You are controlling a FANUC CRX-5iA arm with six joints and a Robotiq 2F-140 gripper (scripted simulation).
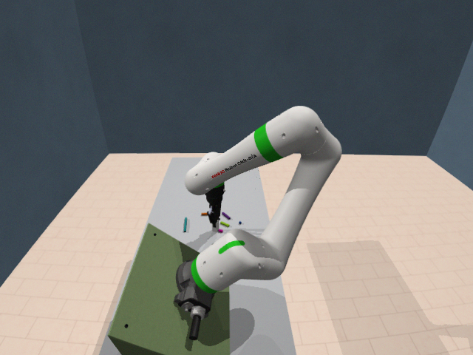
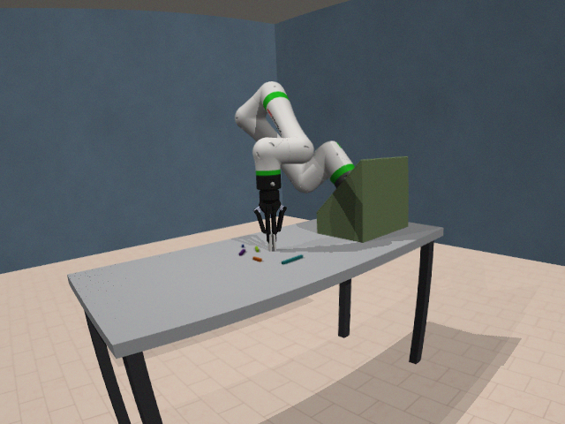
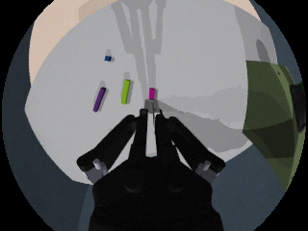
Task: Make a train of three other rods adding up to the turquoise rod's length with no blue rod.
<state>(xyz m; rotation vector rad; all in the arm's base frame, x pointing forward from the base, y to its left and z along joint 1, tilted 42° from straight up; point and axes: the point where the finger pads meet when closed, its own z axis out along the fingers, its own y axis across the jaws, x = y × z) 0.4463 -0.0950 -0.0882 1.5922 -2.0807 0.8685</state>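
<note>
My hand is 30 mm above the grey rod. Also, from my hand: magenta rod (30 mm to the right, 30 mm below, 10 mm behind); purple rod (110 mm ahead, 40 mm to the right, 30 mm below); lime rod (40 mm to the right, 40 mm ahead, 30 mm below).
</note>
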